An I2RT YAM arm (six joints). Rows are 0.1 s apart.
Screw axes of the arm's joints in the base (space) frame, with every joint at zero. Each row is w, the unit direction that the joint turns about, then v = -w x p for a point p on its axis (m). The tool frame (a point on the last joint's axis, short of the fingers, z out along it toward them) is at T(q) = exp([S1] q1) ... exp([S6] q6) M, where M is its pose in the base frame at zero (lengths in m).
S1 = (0, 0, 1, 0, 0, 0)
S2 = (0, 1, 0, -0.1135, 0, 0.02)
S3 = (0, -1, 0, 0.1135, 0, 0.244)
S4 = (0, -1, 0, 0.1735, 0, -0.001)
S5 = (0, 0, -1, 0, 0.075, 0)
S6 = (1, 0, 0, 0, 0.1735, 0)
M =
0 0 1 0.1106
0 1 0 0
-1 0 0 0.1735
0 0 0 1
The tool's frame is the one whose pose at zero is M.
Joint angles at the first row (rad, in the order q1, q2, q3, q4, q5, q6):
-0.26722 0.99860 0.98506 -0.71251 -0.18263 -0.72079
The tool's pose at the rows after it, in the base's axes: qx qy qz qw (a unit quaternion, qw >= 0); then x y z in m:
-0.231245 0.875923 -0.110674 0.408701 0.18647 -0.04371 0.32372
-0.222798 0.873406 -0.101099 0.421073 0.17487 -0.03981 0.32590
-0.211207 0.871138 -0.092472 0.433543 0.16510 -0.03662 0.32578
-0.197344 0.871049 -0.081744 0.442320 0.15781 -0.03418 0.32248
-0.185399 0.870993 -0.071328 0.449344 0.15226 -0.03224 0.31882
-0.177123 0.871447 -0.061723 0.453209 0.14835 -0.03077 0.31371
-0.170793 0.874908 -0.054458 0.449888 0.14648 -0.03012 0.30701
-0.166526 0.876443 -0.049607 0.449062 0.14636 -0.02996 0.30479
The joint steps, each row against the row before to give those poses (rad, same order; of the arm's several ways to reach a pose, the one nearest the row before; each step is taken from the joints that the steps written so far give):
0.00021 -0.05109 -0.00839 -0.02997 -0.01641 0.02877
0.00019 -0.05151 -0.01530 -0.01756 -0.01914 0.02819
-0.00004 -0.04755 -0.02206 -0.00443 -0.01465 0.03371
0.00002 -0.03899 -0.02853 0.00242 -0.01234 0.03811
-0.00001 -0.03169 -0.02622 0.00434 -0.01190 0.03358
-0.00001 -0.02494 -0.02798 0.00648 -0.01130 0.02465
0.00003 -0.01320 -0.02677 0.00273 -0.00377 0.01556
-0.00002 -0.00206 -0.00830 0.00217 -0.00366 0.01115

